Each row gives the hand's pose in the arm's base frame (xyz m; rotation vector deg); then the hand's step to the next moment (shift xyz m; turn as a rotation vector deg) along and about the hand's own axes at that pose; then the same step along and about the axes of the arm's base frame.
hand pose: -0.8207 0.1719 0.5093 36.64 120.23 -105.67
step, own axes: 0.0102 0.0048 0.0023 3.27 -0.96 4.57
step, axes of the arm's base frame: -0.0066 -0.0004 -0.0094 -3.68 -4.11 -1.43
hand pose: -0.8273 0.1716 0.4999 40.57 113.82 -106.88
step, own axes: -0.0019 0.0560 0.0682 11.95 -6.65 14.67
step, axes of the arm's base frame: 0.0261 -0.0666 -0.0517 -15.00 -13.09 -2.42
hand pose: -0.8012 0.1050 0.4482 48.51 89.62 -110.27
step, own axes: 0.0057 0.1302 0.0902 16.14 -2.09 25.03
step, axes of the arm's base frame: 0.0775 -0.1147 -0.0772 -16.02 -24.18 -7.07
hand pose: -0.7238 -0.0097 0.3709 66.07 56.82 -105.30
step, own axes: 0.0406 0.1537 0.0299 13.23 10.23 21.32
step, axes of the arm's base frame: 0.1107 -0.0998 -0.0629 -2.96 -25.65 -8.20
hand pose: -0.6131 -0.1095 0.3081 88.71 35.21 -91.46
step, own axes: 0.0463 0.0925 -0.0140 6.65 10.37 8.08
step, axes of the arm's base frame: 0.0869 -0.0498 -0.0294 4.28 -13.66 -3.47
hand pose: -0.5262 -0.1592 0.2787 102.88 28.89 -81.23
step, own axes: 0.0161 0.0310 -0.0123 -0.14 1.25 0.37
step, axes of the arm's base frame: 0.0347 -0.0122 -0.0041 0.62 -1.04 0.51
